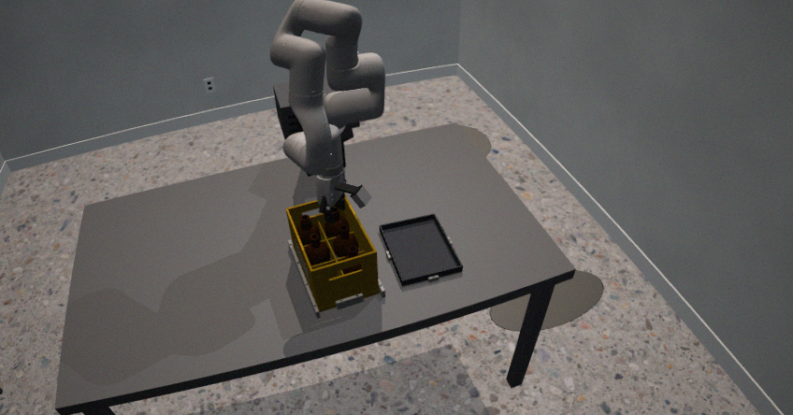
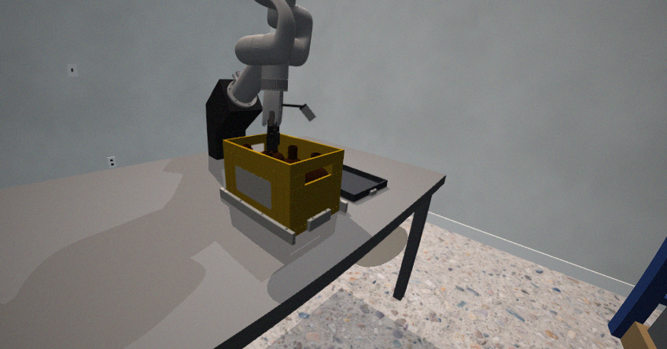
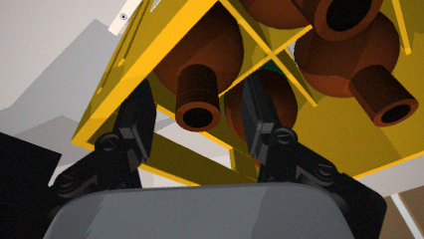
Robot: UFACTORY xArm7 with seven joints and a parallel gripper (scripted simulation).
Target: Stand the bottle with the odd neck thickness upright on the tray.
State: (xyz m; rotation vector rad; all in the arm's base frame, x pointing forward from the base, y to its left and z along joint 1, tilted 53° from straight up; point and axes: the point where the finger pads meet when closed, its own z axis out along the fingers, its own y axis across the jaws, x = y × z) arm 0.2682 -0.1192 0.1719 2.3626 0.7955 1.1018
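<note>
Now: the yellow crate 80 mm below my hand, 70 mm ahead of it and 60 mm to the right of it. Round my hand: black tray (200 mm to the left, 160 mm ahead, 150 mm below).
</note>
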